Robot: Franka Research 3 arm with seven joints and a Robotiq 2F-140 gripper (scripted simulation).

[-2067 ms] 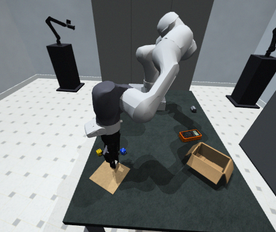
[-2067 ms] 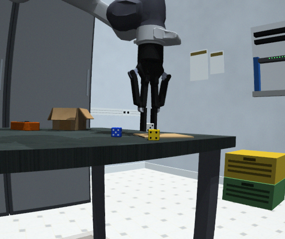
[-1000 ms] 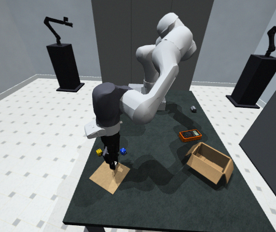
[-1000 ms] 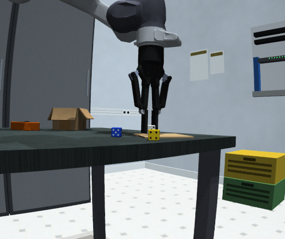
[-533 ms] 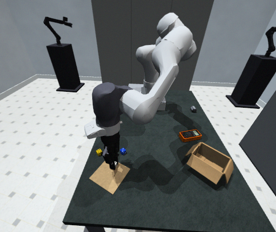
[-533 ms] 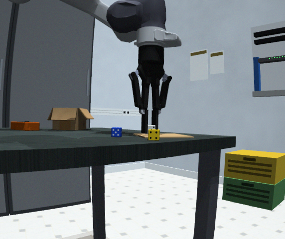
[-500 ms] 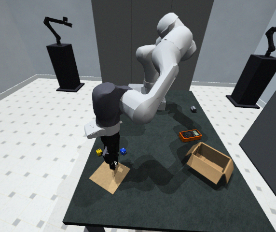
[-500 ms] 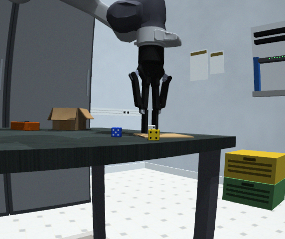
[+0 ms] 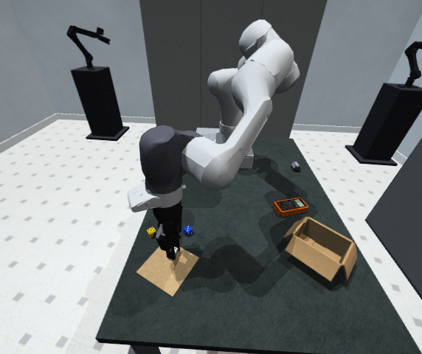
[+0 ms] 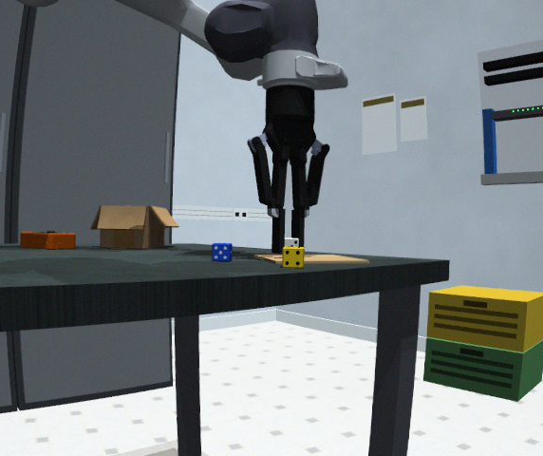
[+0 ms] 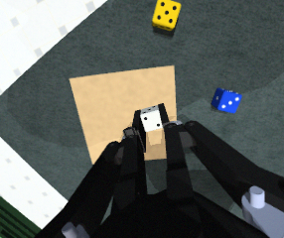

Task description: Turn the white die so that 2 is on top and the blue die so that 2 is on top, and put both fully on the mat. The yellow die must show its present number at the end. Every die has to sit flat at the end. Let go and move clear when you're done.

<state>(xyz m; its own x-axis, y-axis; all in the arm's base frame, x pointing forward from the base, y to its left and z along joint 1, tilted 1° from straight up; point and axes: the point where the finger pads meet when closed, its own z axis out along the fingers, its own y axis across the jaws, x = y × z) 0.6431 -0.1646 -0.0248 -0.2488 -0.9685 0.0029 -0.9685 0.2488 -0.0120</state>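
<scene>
My gripper is now 2 cm above the white die. Also, from my hand: tan mat: 4 cm below, 3 cm ahead, 1 cm to the right; blue die: 10 cm behind, 3 cm to the left, 3 cm below; yellow die: 10 cm to the right, 7 cm behind, 3 cm below.
</scene>
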